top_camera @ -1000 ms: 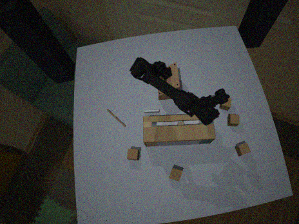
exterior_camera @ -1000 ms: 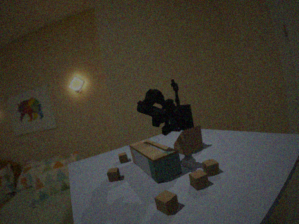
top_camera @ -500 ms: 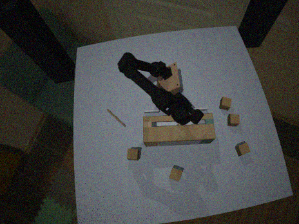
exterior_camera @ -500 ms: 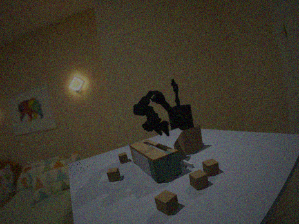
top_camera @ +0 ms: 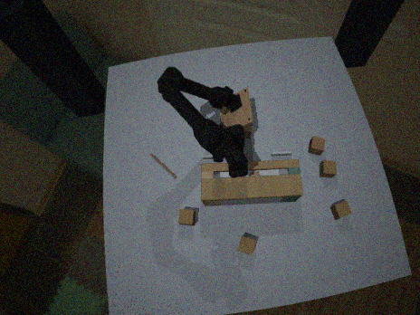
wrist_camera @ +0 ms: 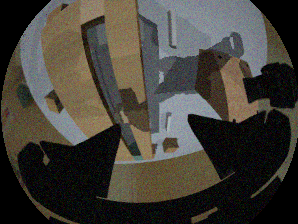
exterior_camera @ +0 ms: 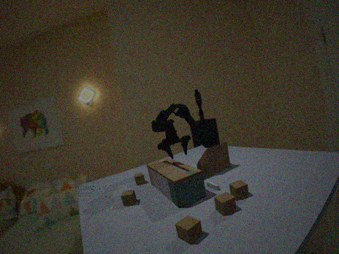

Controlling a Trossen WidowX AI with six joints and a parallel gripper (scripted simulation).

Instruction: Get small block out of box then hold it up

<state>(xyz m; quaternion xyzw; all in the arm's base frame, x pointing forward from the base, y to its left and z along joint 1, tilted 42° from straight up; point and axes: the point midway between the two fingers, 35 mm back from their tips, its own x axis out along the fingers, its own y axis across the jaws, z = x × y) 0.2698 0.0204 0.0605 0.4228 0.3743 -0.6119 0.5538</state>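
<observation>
My gripper tip is now 40 mm short of the tan box, 20 mm to the right of it and 100 mm above it. The rest, counted from my gripper tip: tan block 60 mm ahead, 30 mm to the left, 70 mm below; then thin stick 80 mm behind, 340 mm to the right, 160 mm below.
</observation>
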